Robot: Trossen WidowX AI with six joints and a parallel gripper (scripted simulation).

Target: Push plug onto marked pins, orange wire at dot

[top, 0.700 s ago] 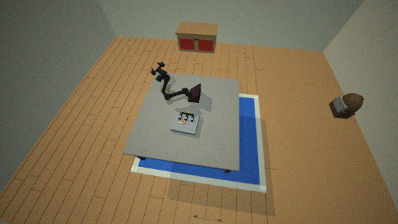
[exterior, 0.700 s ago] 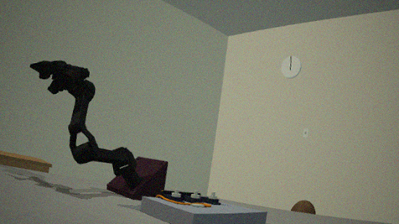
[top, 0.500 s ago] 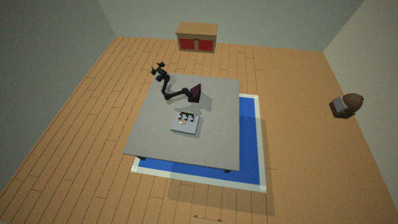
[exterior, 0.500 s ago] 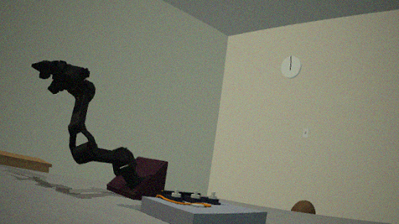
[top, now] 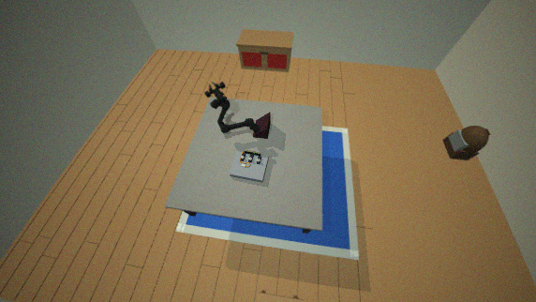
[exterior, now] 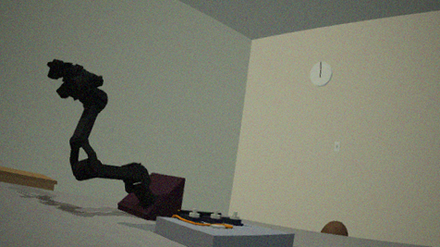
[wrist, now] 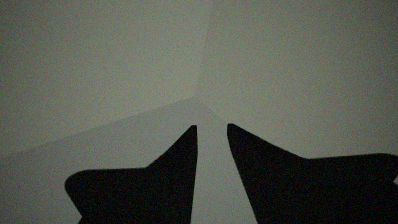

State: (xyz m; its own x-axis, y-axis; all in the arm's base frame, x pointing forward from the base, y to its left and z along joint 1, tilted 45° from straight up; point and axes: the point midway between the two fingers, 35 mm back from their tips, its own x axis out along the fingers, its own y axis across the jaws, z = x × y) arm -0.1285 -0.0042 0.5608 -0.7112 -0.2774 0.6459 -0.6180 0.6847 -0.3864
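The grey printed holder is 590 mm ahead of my gripper tip, 440 mm below it and 410 mm to the left of it. The rest, counted from my gripper tip: green band 440 mm to the left, 430 mm ahead, 390 mm below.
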